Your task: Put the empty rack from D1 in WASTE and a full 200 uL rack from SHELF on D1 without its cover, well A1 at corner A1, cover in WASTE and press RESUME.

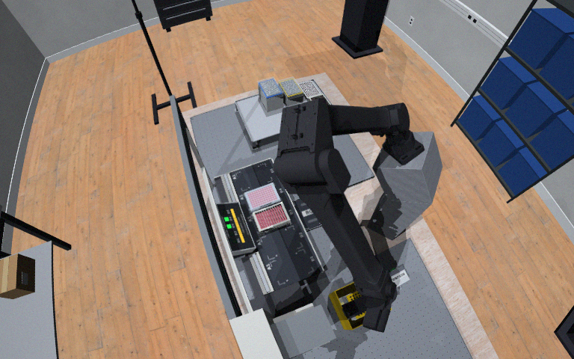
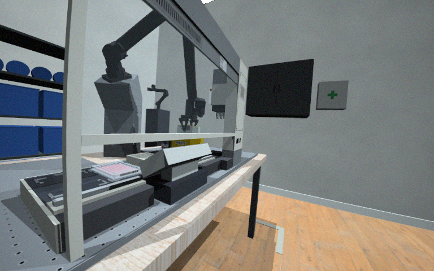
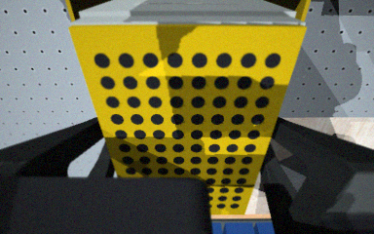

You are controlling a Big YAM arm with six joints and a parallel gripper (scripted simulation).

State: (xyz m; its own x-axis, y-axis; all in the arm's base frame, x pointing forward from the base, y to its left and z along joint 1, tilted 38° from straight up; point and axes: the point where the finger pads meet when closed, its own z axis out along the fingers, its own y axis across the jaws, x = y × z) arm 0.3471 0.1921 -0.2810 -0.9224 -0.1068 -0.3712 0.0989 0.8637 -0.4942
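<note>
Right now the yellow tip rack is 1 cm ahead of my hand and 1 cm above it. From my hand the other things lie so: yellow waste bin (13 cm below); spare nest (41 cm to the right, 17 cm below, 3 cm behind); resume box (17 cm behind, 10 cm below, 1 cm to the right).
</note>
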